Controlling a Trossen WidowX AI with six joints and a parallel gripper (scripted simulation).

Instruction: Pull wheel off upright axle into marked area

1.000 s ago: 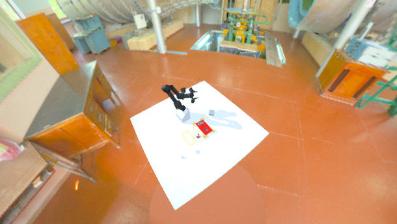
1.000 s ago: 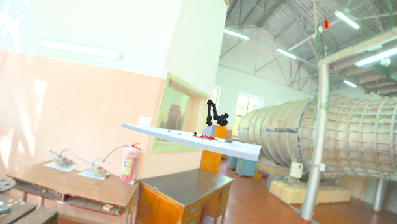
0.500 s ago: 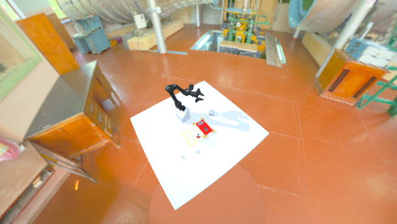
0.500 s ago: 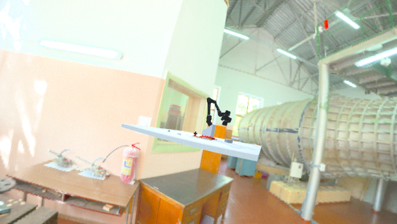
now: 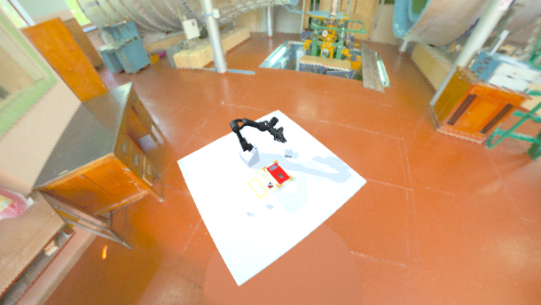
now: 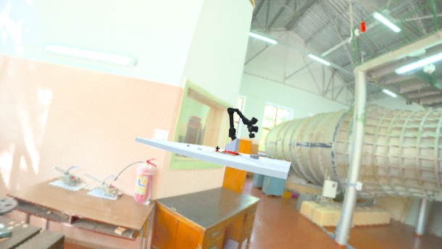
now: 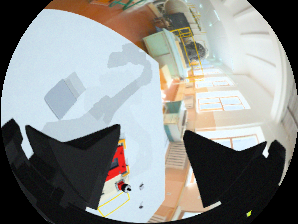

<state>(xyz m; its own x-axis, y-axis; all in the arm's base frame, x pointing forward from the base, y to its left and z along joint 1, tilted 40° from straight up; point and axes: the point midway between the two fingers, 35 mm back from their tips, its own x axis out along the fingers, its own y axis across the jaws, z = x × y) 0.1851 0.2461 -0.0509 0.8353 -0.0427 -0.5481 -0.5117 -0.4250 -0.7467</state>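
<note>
The grey wheel is 270 mm to the right of my gripper tip, 210 mm below it and 140 mm ahead of it. The rest, counted from my gripper tip: dark upright axle (270 mm to the right, 210 mm below, 140 mm ahead).
</note>
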